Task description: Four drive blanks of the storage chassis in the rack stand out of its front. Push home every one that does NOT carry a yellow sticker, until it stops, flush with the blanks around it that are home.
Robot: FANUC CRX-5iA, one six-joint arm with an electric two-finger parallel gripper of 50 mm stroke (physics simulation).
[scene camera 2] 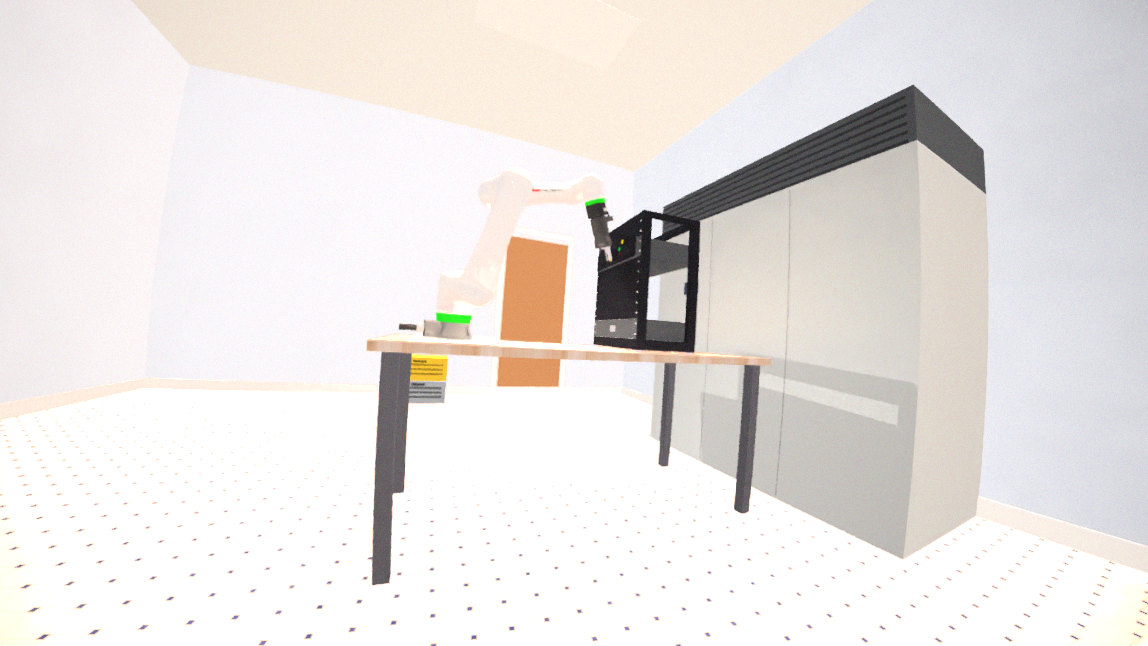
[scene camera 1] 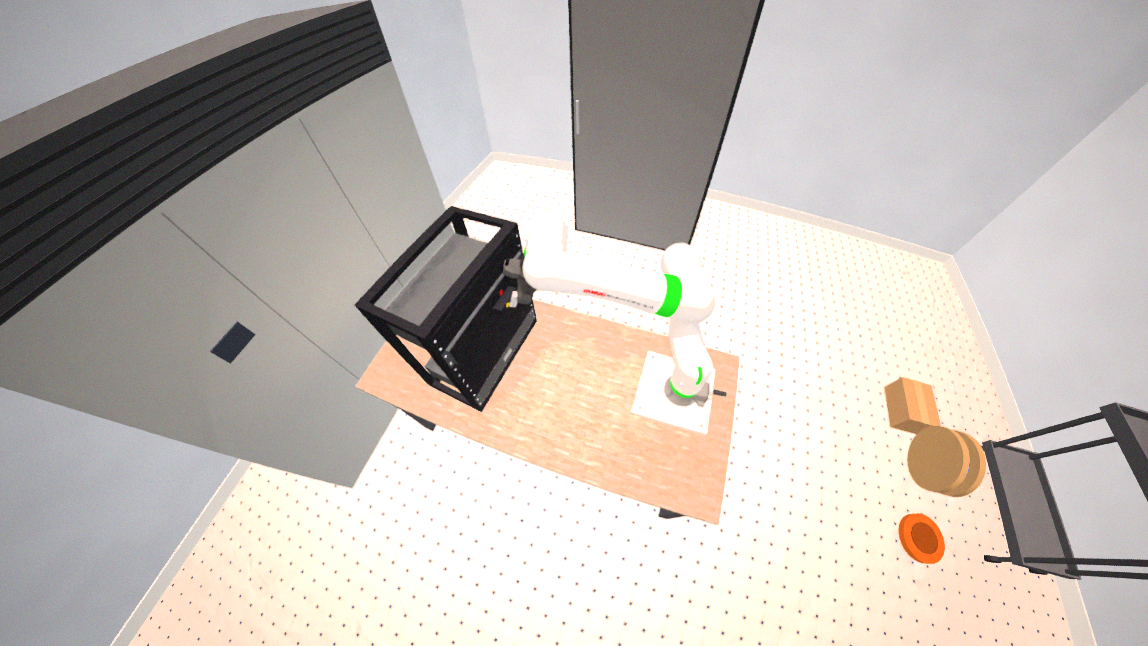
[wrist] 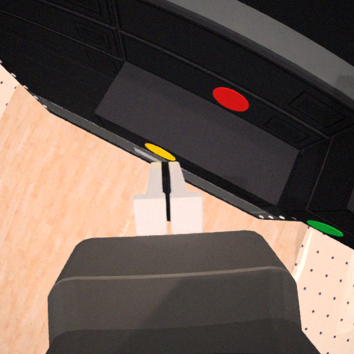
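Seen in the pictures: gripper, fingertip midpoint: (scene camera 2: 609, 260) (scene camera 1: 512, 305); arm's base, link origin: (scene camera 2: 451, 337) (scene camera 1: 681, 390).
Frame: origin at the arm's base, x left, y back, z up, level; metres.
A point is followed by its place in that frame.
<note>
The black rack (scene camera 1: 431, 327) @(x 0.278, y -0.787, z 0.594 m) (scene camera 2: 693, 289) @(x -0.222, y -0.980, z 0.279 m) holds the storage chassis with dark blanks. In the wrist view, one blank (wrist: 200, 127) stands out, showing its dark grey top face. A yellow sticker (wrist: 160, 151) sits on its narrow visible front. The blank above it carries a red sticker (wrist: 230, 99) and sits further back. A green sticker (wrist: 325, 228) shows at the lower right; how far its blank stands out is unclear. My gripper (wrist: 165, 179) (scene camera 1: 513, 298) @(x 0.026, y -0.682, z 0.403 m) (scene camera 2: 608, 255) @(x 0.026, y -0.682, z 0.403 m) is shut and empty, its tips close by the yellow sticker; contact cannot be told.
The rack's dark side and a grey bar (wrist: 260, 25) lie above the blanks in the wrist view. The rack stands on the wooden table (scene camera 1: 578, 401) @(x 0.153, y -0.413, z -0.012 m) (scene camera 2: 561, 351) @(x -0.280, y -0.328, z -0.018 m), beside a tall grey cabinet (scene camera 1: 240, 265) (scene camera 2: 850, 321). The arm's base stands on a white plate (scene camera 1: 650, 393) @(x 0.046, y -0.127, z 0.002 m).
</note>
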